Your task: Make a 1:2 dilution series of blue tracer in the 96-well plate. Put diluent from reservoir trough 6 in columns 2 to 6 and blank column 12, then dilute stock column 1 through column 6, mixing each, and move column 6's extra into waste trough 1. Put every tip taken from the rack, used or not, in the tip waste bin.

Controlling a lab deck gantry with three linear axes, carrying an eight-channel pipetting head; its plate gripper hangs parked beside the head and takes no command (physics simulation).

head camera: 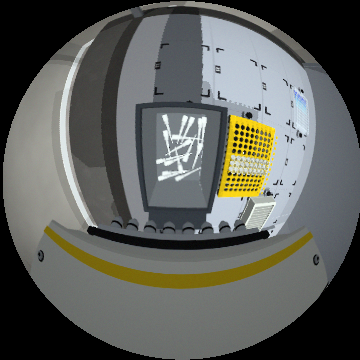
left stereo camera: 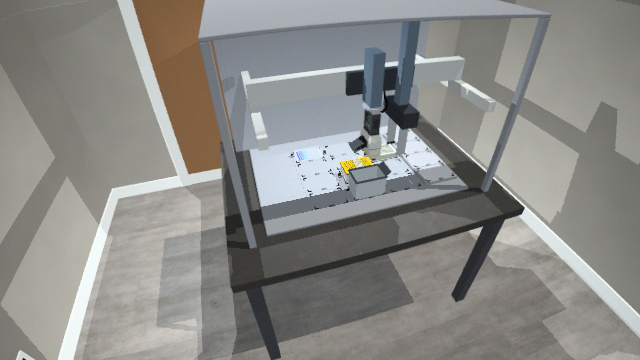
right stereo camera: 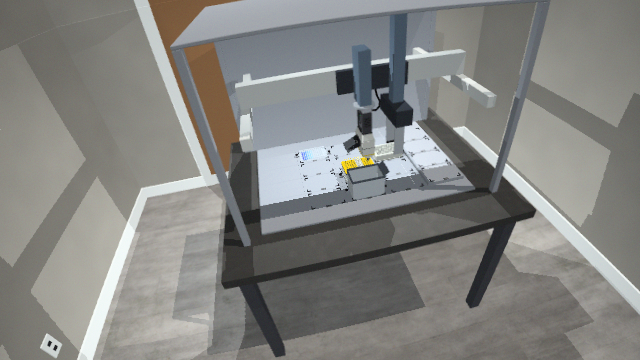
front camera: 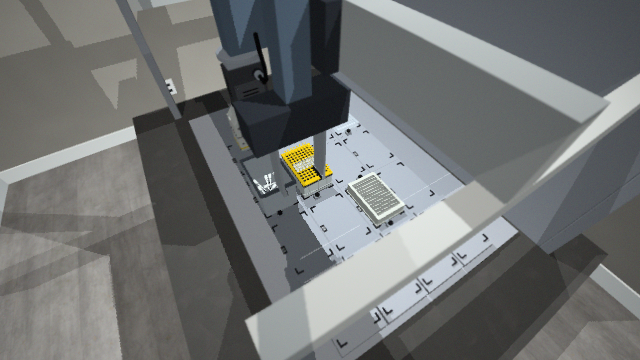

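The pipetting head [front camera: 245,90] [left stereo camera: 372,122] [right stereo camera: 365,121] is raised. Its nozzles [head camera: 170,226] are bare, close to the tip waste bin's near end in the head view. The bin [head camera: 142,165] [left stereo camera: 367,187] [right stereo camera: 367,186] holds loose white tips [head camera: 185,146] [front camera: 266,184]. The yellow tip rack [head camera: 250,135] [front camera: 295,153] [left stereo camera: 349,166] [right stereo camera: 350,166] beside it has clear tips across its middle and empty holes on both sides. The plate [head camera: 301,112] [left stereo camera: 308,154] [right stereo camera: 315,154] shows blue fading to pale. The reservoir [front camera: 375,197] [head camera: 259,214] is cream; trough contents cannot be made out. The parked gripper [front camera: 302,184] is open and empty.
The gantry beam [front camera: 400,250] [left stereo camera: 300,87] [right stereo camera: 295,90] spans the deck. Enclosure posts [left stereo camera: 517,105] [right stereo camera: 519,100] stand at the table corners. Several carrier plates with corner marks lie on the right side of the deck in the stereo views.
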